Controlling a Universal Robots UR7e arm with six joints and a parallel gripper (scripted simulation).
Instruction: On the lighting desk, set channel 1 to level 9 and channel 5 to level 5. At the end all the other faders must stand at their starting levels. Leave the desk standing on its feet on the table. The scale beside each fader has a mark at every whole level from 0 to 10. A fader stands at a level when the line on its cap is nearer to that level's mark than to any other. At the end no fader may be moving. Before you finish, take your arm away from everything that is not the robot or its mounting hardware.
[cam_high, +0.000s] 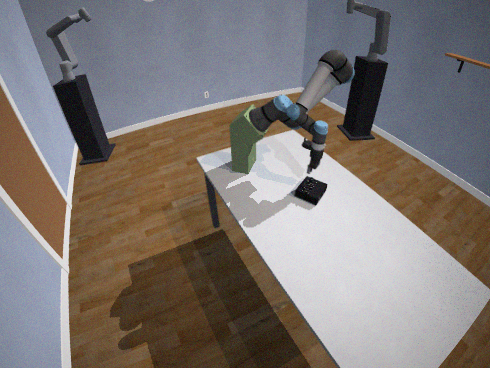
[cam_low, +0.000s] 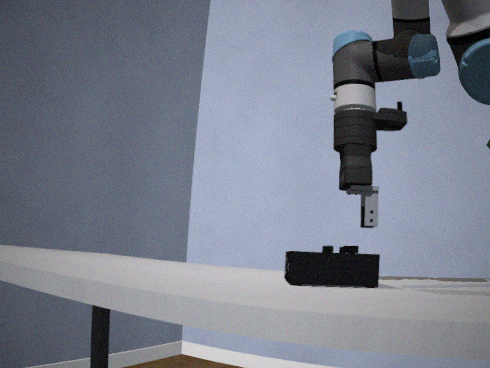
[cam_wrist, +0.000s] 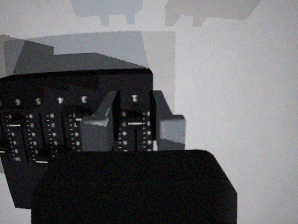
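Right now my hand is 20 mm short of the channel 1 fader cap, 20 mm to the right of it and 50 mm above it. Also, from my hand: channel 2 fader cap (40 mm ahead, 10 mm to the left, 50 mm below); then channel 3 fader cap (40 mm ahead, 20 mm to the right, 50 mm below); then channel 5 fader cap (100 mm ahead, 20 mm to the right, 50 mm below).
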